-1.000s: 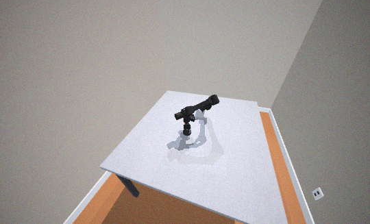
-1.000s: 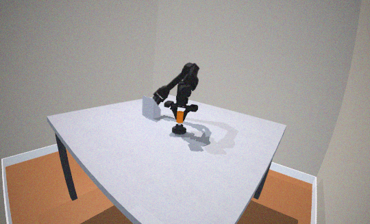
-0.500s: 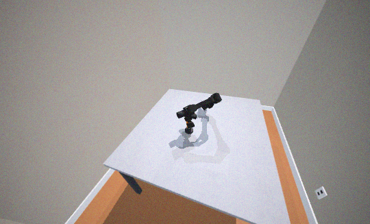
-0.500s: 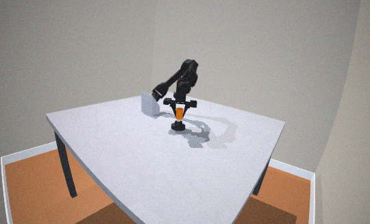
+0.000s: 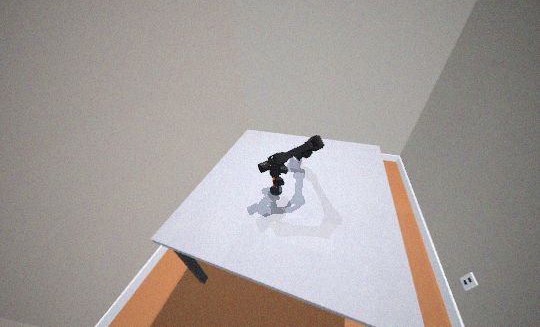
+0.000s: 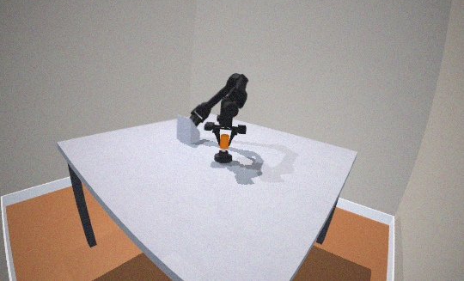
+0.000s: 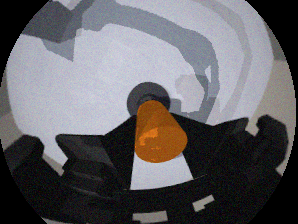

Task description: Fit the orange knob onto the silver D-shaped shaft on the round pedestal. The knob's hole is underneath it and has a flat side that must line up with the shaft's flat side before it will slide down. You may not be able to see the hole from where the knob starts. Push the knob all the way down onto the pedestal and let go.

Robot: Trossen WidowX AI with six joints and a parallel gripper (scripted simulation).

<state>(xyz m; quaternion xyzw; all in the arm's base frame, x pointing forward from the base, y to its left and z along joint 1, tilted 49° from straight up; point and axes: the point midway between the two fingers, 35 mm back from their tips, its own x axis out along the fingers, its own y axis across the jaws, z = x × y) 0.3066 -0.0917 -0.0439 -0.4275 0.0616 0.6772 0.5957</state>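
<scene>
The orange knob lies 3 cm above my gripper tip. From my gripper tip the other things lie so: round pedestal: 4 cm below.
</scene>
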